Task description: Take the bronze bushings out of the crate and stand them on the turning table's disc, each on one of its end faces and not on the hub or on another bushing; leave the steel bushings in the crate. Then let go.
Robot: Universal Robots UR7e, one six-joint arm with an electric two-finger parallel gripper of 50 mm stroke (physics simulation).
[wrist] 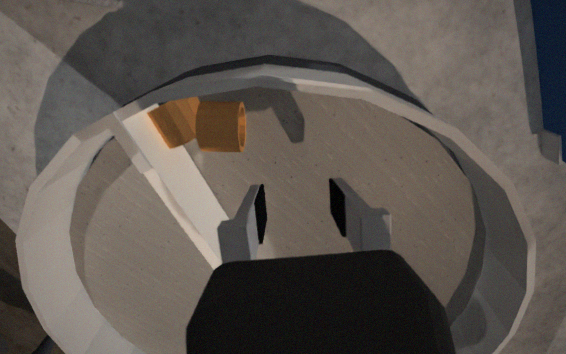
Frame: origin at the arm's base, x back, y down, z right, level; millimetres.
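Seen in the pictures: gripper, fingertip midpoint: [297,199].
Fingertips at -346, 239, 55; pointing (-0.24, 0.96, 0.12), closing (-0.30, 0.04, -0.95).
A point is followed by its place in that frame, as x, y, z.
The turning table's round disc [380,155] {-361, 285, -6} fills most of the wrist view inside a raised pale rim. Two bronze bushings are near its far edge. One bronze bushing [218,127] {-292, 254, 83} lies on its side, its open end facing right. The other bronze bushing [172,123] {-279, 253, 107} is just left of it, appears tilted, and overlaps the pale bar in view; whether they touch is unclear. My gripper [297,199] {-346, 239, 55} is open and empty above the disc, nearer the camera than the bushings and to their lower right. The hub, the crate and the steel bushings cannot be made out.
A pale straight bar [192,185] {-323, 264, 124} runs from the rim at upper left towards the middle of the disc. The raised rim [522,250] {-450, 243, -78} surrounds the disc. A dark blue thing [552,60] {-352, 322, -162} with a grey edge stands outside the rim at the upper right.
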